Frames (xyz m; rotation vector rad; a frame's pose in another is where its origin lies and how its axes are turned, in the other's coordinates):
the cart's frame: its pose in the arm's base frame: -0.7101 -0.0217 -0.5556 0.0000 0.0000 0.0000
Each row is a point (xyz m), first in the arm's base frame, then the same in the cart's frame.
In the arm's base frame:
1: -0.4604 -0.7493 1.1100
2: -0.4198 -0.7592 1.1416
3: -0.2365 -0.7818 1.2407
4: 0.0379 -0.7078 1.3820
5: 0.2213 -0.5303 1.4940
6: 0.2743 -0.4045 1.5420
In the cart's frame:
1: 0.2497 -0.7276 1.6656
2: 0.2903 -0.7375 1.6972
3: 0.4736 -0.7601 1.7963
4: 0.7480 -0.6861 1.9376
5: 0.9314 -0.5086 2.0496
6: 0.9844 -0.3828 2.0976

